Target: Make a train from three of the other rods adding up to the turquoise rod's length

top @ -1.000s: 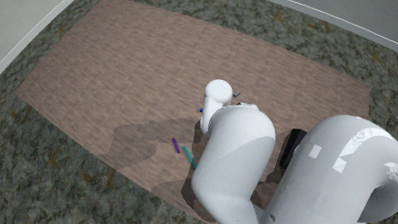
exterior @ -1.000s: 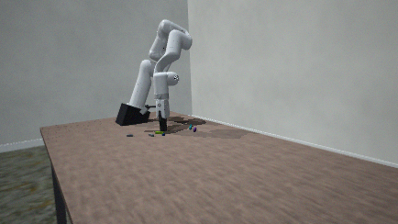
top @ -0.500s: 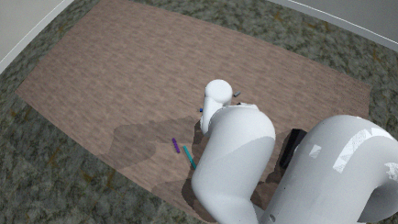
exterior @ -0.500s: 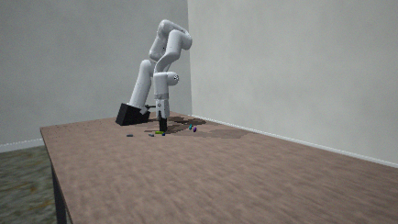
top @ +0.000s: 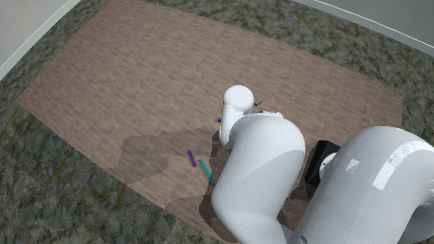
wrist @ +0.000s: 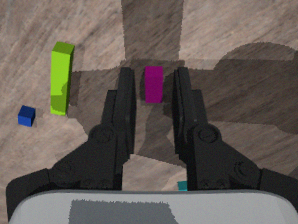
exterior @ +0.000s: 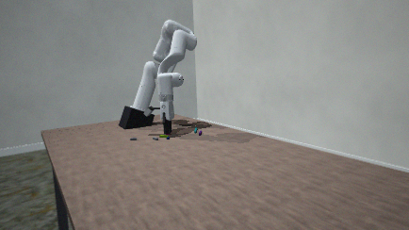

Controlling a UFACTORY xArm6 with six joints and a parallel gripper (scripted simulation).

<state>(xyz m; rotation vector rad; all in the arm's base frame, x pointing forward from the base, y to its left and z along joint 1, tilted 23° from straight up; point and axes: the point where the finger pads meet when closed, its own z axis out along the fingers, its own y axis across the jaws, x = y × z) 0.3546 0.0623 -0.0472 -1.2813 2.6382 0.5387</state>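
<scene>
The magenta rod is 20 mm below my hand. Round my hand: blue rod: 90 mm ahead, 40 mm to the right, 20 mm below; then turquoise rod: 20 mm ahead, 150 mm to the left, 20 mm below; then lime rod: 40 mm ahead, 40 mm to the right, 20 mm below.
</scene>
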